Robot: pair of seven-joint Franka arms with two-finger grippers.
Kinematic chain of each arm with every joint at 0, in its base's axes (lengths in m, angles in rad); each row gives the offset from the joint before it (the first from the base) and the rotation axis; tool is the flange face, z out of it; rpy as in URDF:
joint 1: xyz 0 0 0.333 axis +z
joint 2: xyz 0 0 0 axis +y
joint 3: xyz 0 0 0.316 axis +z
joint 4: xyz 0.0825 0 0 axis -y
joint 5: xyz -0.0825 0 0.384 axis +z
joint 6: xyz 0 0 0 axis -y
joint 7: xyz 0.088 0 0 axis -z
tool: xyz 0 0 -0.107 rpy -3.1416 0 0
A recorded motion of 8 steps. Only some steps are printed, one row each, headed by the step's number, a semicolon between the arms.
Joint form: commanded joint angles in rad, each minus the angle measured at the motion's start. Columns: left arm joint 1, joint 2, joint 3, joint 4, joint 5, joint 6, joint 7; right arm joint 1, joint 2, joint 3, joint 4, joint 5, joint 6, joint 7.
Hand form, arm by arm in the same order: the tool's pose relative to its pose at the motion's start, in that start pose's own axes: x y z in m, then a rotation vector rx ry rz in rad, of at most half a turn. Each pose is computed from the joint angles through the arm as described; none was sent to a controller.
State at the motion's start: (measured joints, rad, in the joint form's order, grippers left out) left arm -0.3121 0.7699 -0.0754 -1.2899 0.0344 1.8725 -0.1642; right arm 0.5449 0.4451 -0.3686 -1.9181 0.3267 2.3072 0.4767
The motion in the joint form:
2: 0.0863 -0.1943 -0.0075 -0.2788 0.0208 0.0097 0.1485; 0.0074 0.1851 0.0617 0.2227 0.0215 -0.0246 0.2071
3: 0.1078 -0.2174 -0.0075 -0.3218 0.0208 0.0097 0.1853; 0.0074 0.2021 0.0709 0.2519 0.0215 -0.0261 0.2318
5: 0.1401 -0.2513 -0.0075 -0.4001 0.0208 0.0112 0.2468; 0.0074 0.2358 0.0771 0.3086 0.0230 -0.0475 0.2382
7: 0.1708 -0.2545 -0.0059 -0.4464 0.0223 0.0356 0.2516; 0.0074 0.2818 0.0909 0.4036 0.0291 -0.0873 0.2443
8: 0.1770 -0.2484 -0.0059 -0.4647 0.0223 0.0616 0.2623; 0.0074 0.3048 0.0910 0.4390 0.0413 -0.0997 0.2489
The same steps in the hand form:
2: -0.0533 -0.0580 -0.0043 0.0168 -0.0728 0.0875; 0.0034 -0.0739 0.0346 0.0023 0.0044 0.1210
3: -0.0623 -0.0721 0.0005 0.0128 -0.0931 0.1049; 0.0031 -0.0841 0.0352 0.0098 0.0085 0.1323
5: -0.0794 -0.0923 0.0145 0.0036 -0.1364 0.1378; 0.0052 -0.0979 0.0368 0.0113 0.0071 0.1227
7: -0.0867 -0.1118 0.0318 -0.0039 -0.1550 0.1141; 0.0057 -0.1228 0.0337 0.0240 0.0013 0.1005
8: -0.0877 -0.1151 0.0420 -0.0074 -0.1533 0.1199; 0.0076 -0.1297 0.0357 0.0300 -0.0038 0.1044

